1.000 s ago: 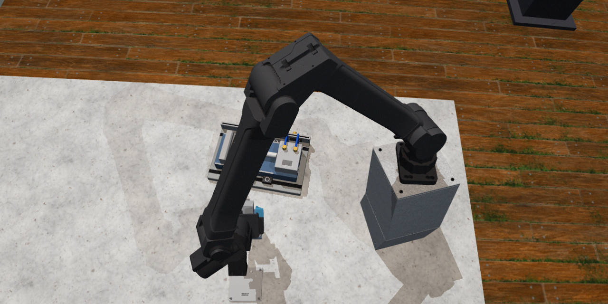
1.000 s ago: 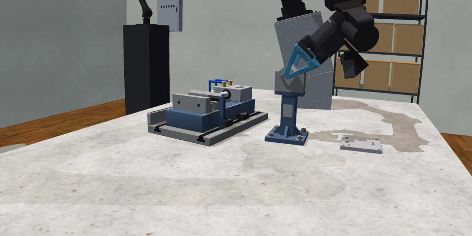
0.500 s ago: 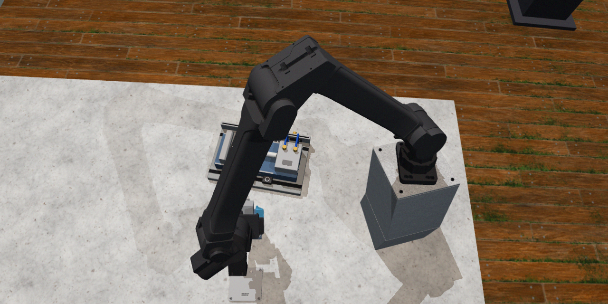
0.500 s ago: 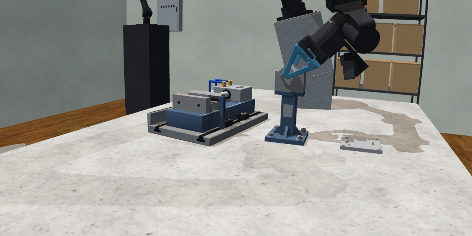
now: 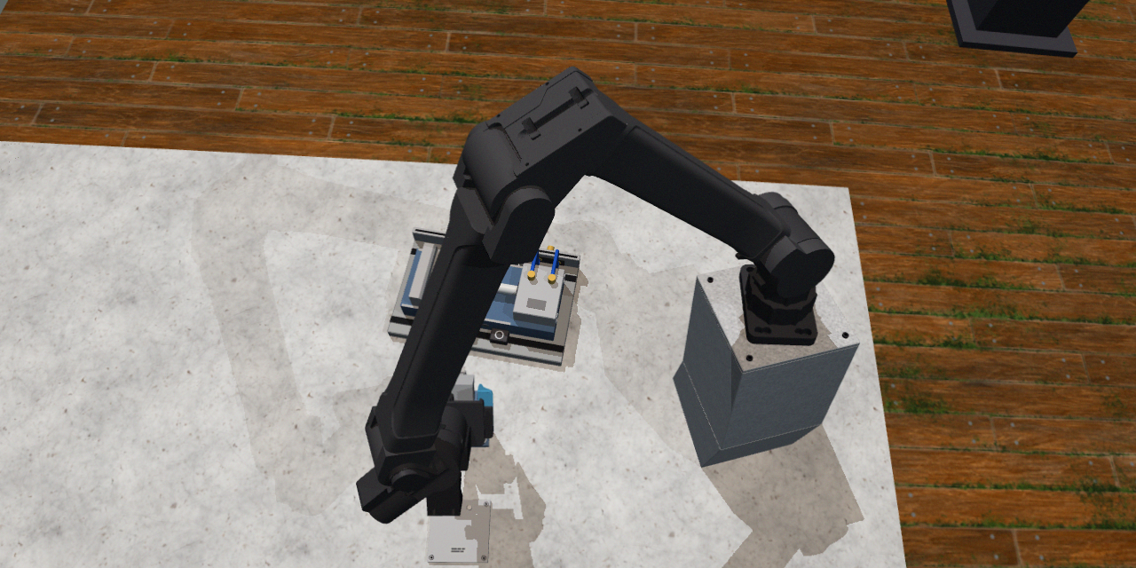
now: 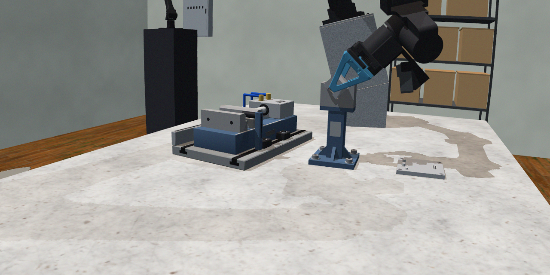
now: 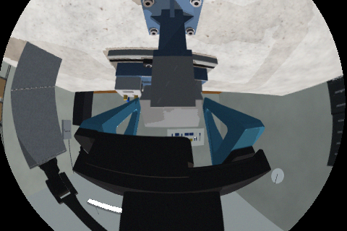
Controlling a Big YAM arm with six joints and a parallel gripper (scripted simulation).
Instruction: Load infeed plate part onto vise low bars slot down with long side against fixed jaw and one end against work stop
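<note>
My hand is 10 mm above the grey part. From my hand the other things lie so: V-block post (100 mm below); work stop (60 mm ahead, 170 mm to the right, 70 mm below); blue work-stop post (60 mm ahead, 140 mm to the right, 100 mm below).
</note>
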